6 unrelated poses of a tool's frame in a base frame.
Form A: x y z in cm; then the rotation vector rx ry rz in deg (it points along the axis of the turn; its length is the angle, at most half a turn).
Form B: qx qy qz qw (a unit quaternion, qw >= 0); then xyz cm. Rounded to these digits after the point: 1 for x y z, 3 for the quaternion.
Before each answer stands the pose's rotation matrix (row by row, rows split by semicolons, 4 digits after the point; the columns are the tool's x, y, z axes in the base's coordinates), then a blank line. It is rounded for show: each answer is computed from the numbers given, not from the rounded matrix.
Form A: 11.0 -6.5 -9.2 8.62 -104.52 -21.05
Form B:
-0.2834 0.0865 -0.9551; -0.2899 0.9416 0.1713; 0.9141 0.3255 -0.2418

0.065 -0.785 -0.158 0.595 11.0 -6.5 -9.2
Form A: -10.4 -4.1 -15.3 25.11 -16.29 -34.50
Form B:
0.7898 0.4813 -0.3802; -0.5994 0.7371 -0.3121; 0.1300 0.4744 0.8706

0.213 -0.138 -0.293 0.922 -10.4 -4.1 -15.3
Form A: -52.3 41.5 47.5 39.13 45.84 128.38
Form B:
-0.6501 -0.4002 0.6459; 0.7188 -0.5995 0.3520; 0.2463 0.6931 0.6774

0.261 0.305 0.855 0.327 -52.3 41.5 47.5
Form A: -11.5 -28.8 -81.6 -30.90 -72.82 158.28
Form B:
-0.9376 0.0960 -0.3341; 0.1913 -0.6601 -0.7264; -0.2903 -0.7450 0.6006

-0.175 -0.411 0.894 0.027 -11.5 -28.8 -81.6
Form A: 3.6 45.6 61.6 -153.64 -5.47 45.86
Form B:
0.8390 -0.0323 -0.5431; 0.1592 -0.9400 0.3018; -0.5203 -0.3397 -0.7835

-0.944 -0.034 0.282 0.170 3.6 45.6 61.6
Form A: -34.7 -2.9 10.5 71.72 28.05 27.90
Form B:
0.7995 -0.0796 0.5953; 0.5949 0.2415 -0.7667; -0.0828 0.9671 0.2405

0.574 0.224 0.223 0.755 -34.7 -2.9 10.5
